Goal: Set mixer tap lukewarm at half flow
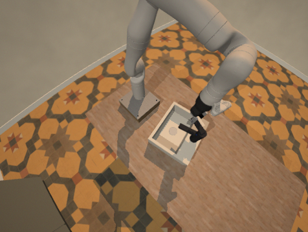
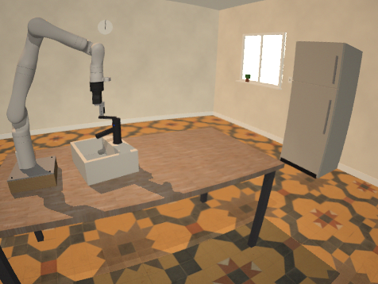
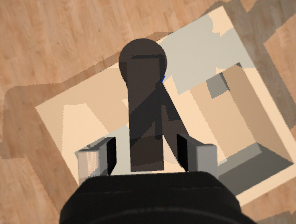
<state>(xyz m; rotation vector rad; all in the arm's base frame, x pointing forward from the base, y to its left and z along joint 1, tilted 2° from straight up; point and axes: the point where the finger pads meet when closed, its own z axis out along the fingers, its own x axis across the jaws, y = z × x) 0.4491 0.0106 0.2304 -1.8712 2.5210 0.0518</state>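
Right now my hand is 40 mm above the black lever, 30 mm short of it and 10 mm to the left of it. Round my hand: sink basin (270 mm below, 40 mm to the right, 40 mm behind); black mixer tap (80 mm below, 50 mm ahead, 20 mm to the right).
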